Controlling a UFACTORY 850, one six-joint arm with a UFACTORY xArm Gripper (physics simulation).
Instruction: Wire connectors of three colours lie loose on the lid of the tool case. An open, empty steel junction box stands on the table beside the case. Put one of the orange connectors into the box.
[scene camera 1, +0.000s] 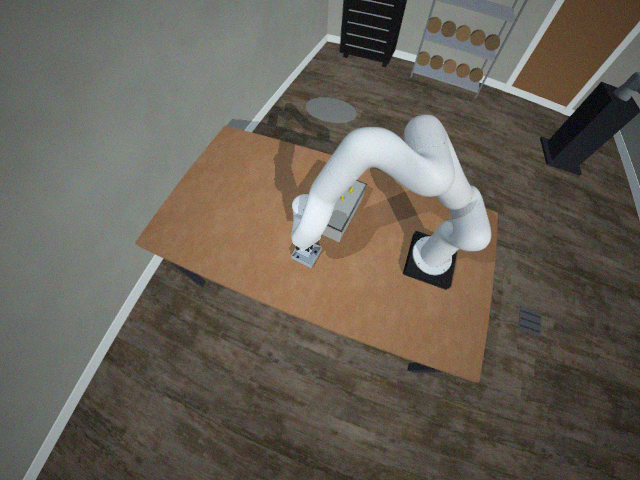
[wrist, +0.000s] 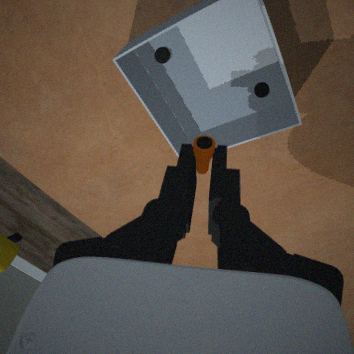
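Note:
My gripper (wrist: 204, 164) is shut on an orange connector (wrist: 202, 159), held between the black fingertips with its dark round opening showing. In the wrist view the fingertips overlap the near corner of the open steel junction box (wrist: 232, 115) (scene camera 1: 312, 260); how high they are above it I cannot tell. The box floor shows two dark round holes. In the scene view the gripper is at the box's upper side, partly hidden by the arm's wrist. The tool case (scene camera 1: 334, 233) stands beside the box, partly behind the arm. Two yellow connectors (scene camera 1: 351, 190) (scene camera 1: 342, 198) lie on its lid.
The wooden table (scene camera 1: 222, 206) carries the box, the case and the arm's black base plate (scene camera 1: 439, 281). The white arm arches over the case. A dark cabinet (scene camera 1: 372, 31) and a shelf rack stand by the far wall. A yellow object (wrist: 7, 254) shows at the wrist view's left edge.

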